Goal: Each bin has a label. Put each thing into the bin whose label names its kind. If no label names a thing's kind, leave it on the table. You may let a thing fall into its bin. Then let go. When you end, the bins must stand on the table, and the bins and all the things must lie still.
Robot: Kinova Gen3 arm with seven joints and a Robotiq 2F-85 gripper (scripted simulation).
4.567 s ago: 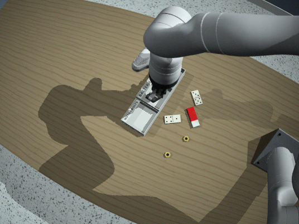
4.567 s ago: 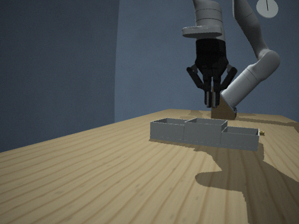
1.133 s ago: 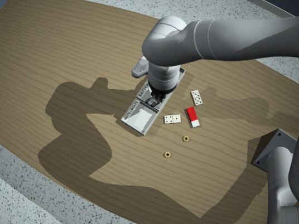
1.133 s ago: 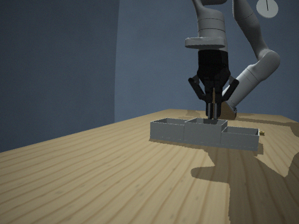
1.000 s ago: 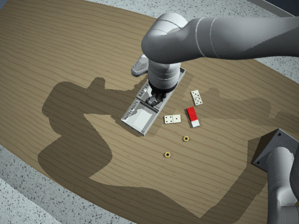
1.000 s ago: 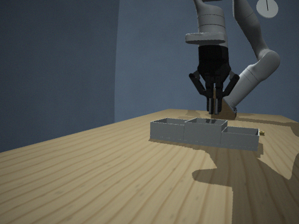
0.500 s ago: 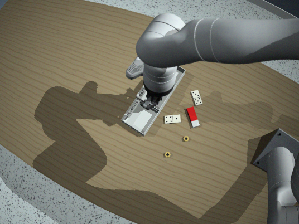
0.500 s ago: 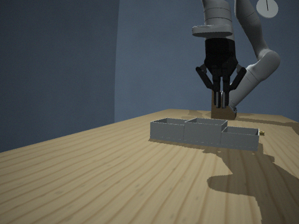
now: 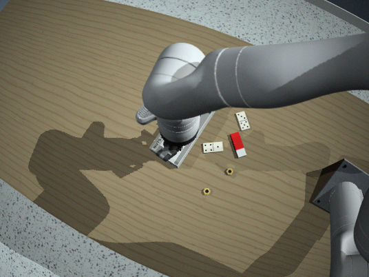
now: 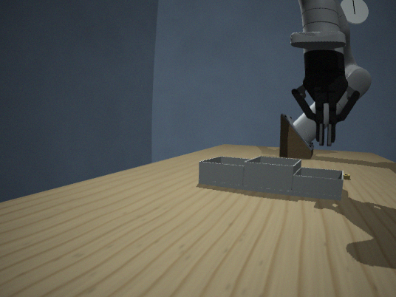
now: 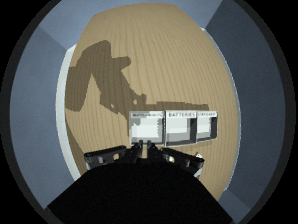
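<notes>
The white eraser is 14 cm behind my hand, 9 cm below it and 6 cm to the right of it.
</notes>
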